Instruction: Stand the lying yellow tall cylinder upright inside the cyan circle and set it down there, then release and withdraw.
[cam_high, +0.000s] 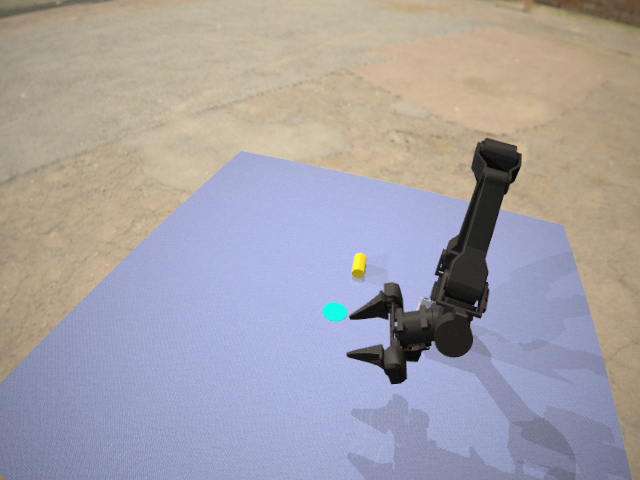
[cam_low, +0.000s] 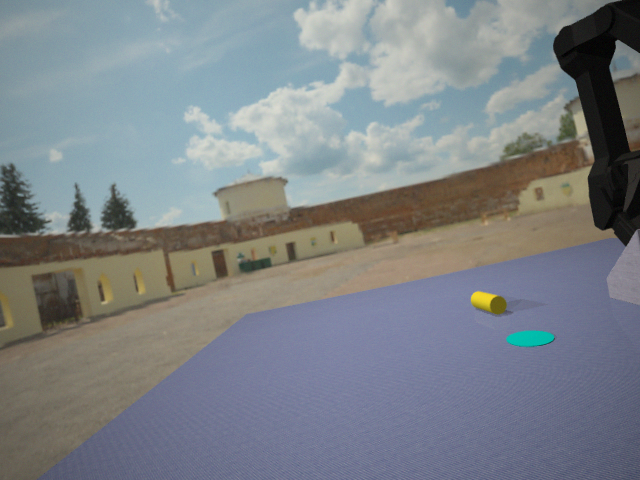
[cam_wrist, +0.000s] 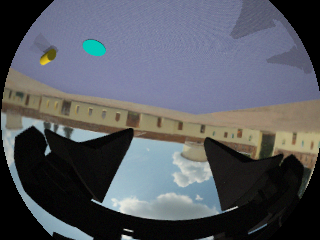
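The yellow cylinder is 8 cm ahead of my gripper tip, 34 cm to the right of it and 14 cm below it. From my gripper tip the other things lie so: cyan circle: 8 cm ahead, 17 cm to the right, 15 cm below.
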